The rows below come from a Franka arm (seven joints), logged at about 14 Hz.
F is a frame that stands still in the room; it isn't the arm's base.
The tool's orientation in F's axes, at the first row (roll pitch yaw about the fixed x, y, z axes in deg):
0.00 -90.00 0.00
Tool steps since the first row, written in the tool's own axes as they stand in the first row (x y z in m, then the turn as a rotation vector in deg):
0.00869 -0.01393 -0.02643 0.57 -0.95 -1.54
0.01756 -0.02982 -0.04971 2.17 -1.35 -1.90
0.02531 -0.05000 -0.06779 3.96 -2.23 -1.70
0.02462 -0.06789 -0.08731 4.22 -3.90 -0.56
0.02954 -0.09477 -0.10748 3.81 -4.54 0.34
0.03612 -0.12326 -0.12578 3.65 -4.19 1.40
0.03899 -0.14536 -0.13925 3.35 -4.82 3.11
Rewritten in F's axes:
0.02643 -0.01393 0.00869 1.54 -0.95 0.57
0.04971 -0.02982 0.01756 1.90 -1.35 2.17
0.06779 -0.05000 0.02531 1.70 -2.23 3.96
0.08731 -0.06789 0.02462 0.56 -3.90 4.22
0.10748 -0.09477 0.02954 -0.34 -4.54 3.81
0.12578 -0.12326 0.03612 -1.40 -4.19 3.65
0.13925 -0.14536 0.03899 -3.11 -4.82 3.35

